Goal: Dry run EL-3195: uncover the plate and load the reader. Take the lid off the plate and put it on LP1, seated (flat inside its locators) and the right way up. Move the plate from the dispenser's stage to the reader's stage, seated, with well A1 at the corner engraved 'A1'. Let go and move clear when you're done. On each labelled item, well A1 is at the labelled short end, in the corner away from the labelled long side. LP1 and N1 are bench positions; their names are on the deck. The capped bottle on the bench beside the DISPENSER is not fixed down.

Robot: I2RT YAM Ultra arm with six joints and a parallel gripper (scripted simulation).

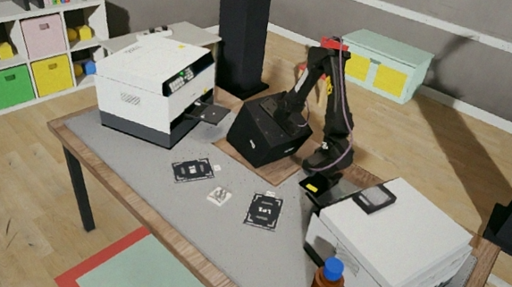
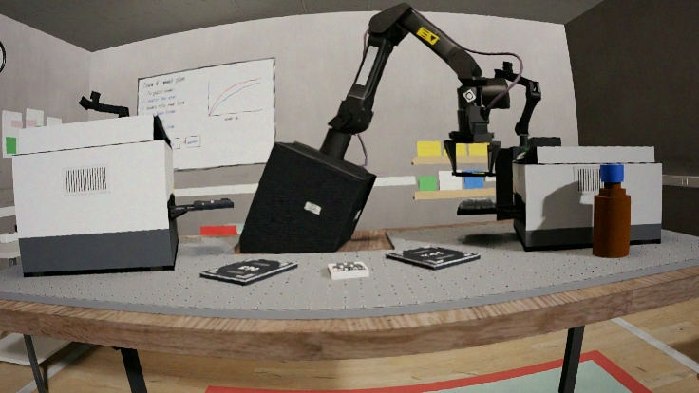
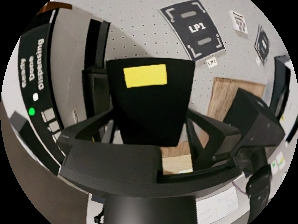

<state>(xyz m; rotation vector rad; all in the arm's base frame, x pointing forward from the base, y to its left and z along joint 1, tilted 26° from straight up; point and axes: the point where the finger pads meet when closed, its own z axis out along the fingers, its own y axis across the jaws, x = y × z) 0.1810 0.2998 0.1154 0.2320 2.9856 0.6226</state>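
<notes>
My gripper is now 80 mm above the white well plate, 50 mm past it and 30 mm to the right of it. From my hand the other things lie so: black lid: right at my hand; capped bottle: 290 mm ahead, 230 mm to the left, 50 mm below.
</notes>
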